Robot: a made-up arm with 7 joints.
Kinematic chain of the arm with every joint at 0, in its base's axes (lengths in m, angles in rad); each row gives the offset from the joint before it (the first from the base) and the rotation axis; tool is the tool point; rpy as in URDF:
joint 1: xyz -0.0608 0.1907 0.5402 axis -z
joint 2: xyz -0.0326 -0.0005 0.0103 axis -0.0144 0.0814 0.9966
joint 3: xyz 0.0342 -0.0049 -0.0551 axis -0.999 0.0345 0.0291
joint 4: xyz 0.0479 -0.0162 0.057 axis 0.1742 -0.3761 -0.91
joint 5: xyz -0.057 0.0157 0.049 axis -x
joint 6: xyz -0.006 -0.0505 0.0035 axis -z
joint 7: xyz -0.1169 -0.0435 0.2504 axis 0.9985 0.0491 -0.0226
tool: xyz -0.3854 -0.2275 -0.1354 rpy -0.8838 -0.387 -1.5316
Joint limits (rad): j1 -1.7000..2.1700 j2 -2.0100..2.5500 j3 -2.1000..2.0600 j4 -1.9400..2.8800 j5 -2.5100..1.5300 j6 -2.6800..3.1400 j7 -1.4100..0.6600
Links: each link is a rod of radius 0.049 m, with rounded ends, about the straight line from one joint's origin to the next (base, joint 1, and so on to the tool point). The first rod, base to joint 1, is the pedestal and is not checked.
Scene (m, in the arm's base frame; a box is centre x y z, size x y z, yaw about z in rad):
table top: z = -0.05
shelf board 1: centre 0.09 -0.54 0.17 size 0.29 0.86 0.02 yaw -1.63
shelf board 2: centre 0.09 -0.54 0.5 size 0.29 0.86 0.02 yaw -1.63
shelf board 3: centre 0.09 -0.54 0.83 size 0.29 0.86 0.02 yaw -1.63
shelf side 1: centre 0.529 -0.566 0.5 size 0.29 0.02 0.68 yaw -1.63
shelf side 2: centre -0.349 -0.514 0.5 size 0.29 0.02 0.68 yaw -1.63
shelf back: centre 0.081 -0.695 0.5 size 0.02 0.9 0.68 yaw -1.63
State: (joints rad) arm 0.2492 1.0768 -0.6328 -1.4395 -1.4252 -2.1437 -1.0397
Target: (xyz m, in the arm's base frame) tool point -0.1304 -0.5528 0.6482
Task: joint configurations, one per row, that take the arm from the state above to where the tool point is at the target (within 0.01 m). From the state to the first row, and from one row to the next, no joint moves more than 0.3 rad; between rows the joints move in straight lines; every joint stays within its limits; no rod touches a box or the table.
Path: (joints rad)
1: 0.2530 1.1608 -0.5402 -1.3204 -1.1780 -2.2510 -1.1138
2: 0.2567 1.2448 -0.4476 -1.2013 -0.9308 -2.3582 -1.1878
3: 0.2605 1.3288 -0.3551 -1.0822 -0.6836 -2.4655 -1.2619
4: 0.2642 1.4128 -0.2625 -0.9631 -0.4364 -2.5727 -1.3359
5: 0.2680 1.4968 -0.1699 -0.8440 -0.1893 -2.6800 -1.4100
6: 0.4265 1.2358 -0.1182 -0.7687 -0.2840 -2.4655 -1.4071
7: 0.5851 0.9749 -0.0666 -0.6934 -0.3787 -2.2511 -1.4043
8: 0.7436 0.7139 -0.0149 -0.6181 -0.4735 -2.0366 -1.4014
9: 0.9022 0.4530 0.0368 -0.5428 -0.5682 -1.8221 -1.3986
10: 1.0607 0.1920 0.0885 -0.4675 -0.6630 -1.6077 -1.3957

